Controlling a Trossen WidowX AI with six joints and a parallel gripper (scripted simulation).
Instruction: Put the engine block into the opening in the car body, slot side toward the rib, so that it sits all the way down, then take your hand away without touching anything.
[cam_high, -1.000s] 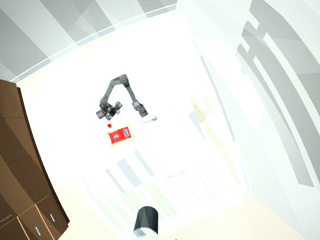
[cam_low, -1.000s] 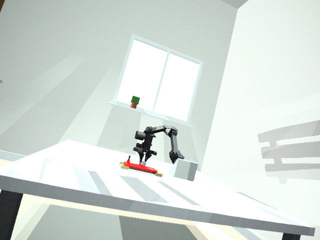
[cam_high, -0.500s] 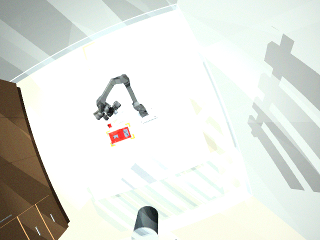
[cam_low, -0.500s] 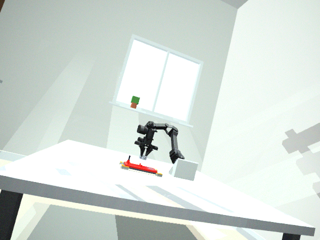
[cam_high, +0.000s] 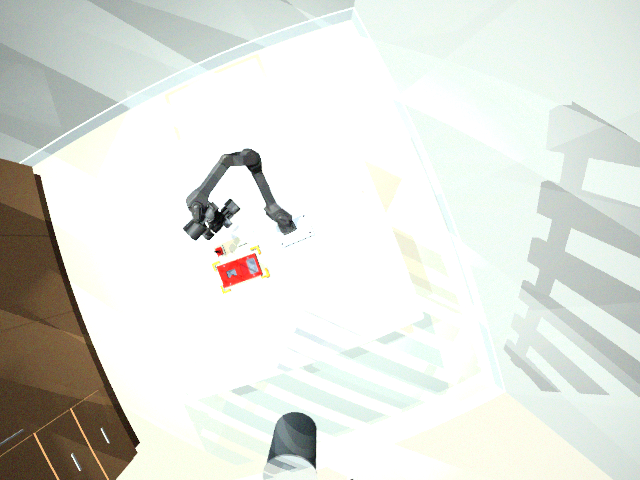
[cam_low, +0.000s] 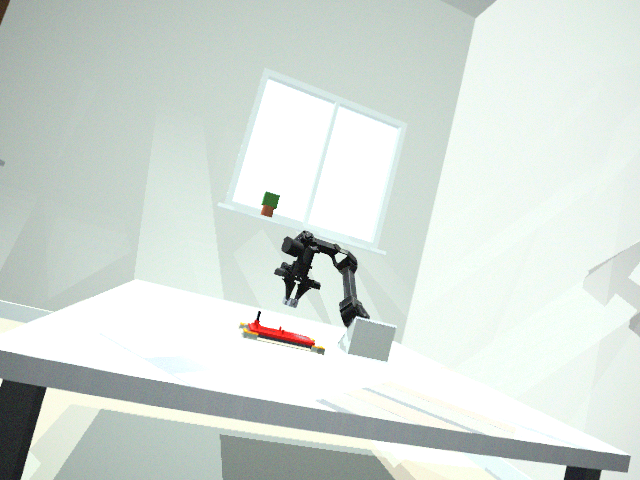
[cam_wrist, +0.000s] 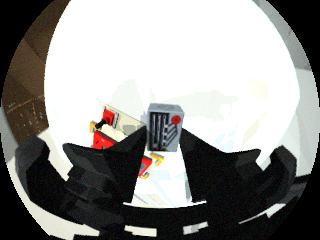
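The thin post is 13 cm ahead of my gripper tip, 9 cm to the left of it and 8 cm below it. Round my gripper tip: grey engine block: 1 cm ahead, 1 cm below.
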